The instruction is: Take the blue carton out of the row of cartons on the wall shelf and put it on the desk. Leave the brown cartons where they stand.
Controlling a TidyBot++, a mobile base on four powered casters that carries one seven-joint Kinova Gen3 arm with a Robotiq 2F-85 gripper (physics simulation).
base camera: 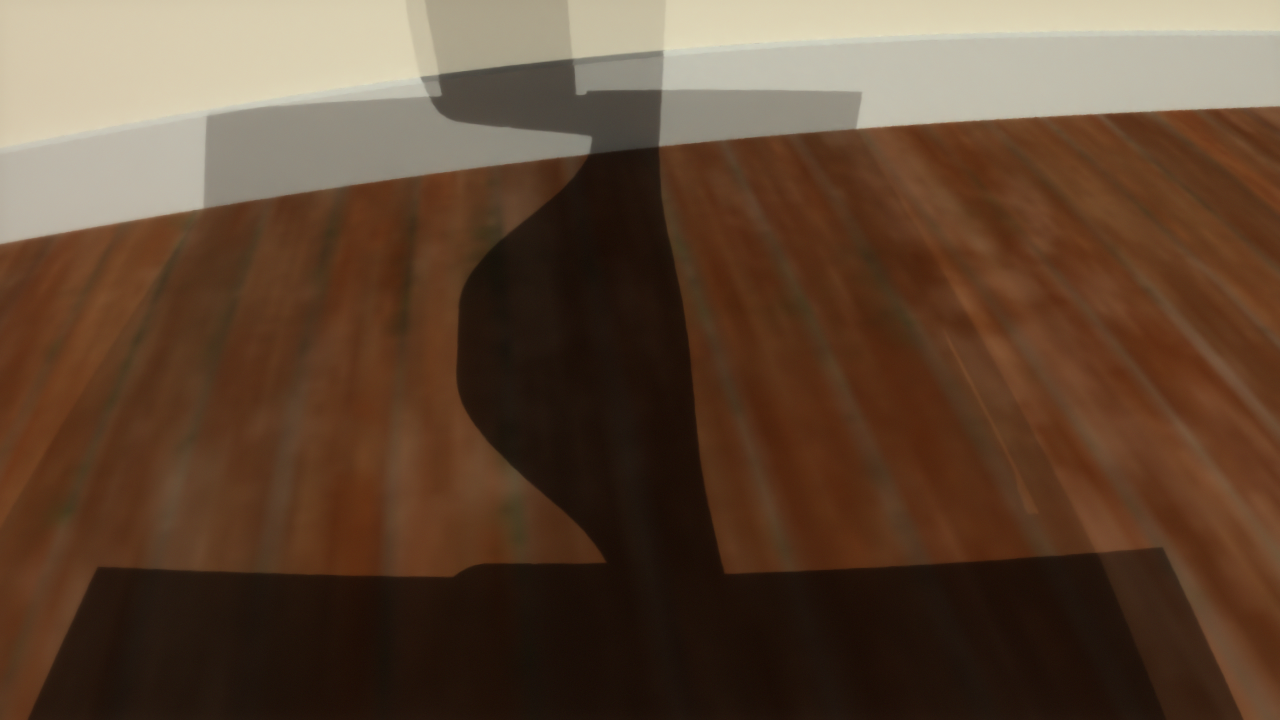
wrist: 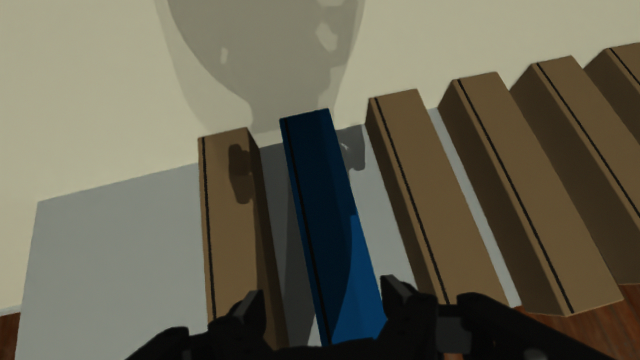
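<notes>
The blue carton stands in the row on the grey wall shelf in the wrist view, with a gap on each side. A brown carton stands to its left, and another brown carton to its right. My gripper is open, with its fingertips apart at the bottom of the wrist view. The near end of the blue carton shows between the fingertips in the picture. The left fingertip overlaps the left brown carton in view; contact cannot be told. The desk does not show in these views.
More brown cartons stand further right along the shelf. The wall rises behind the row. In the base camera view, the wooden floor runs up to a pale skirting board, with the robot's shadow across both.
</notes>
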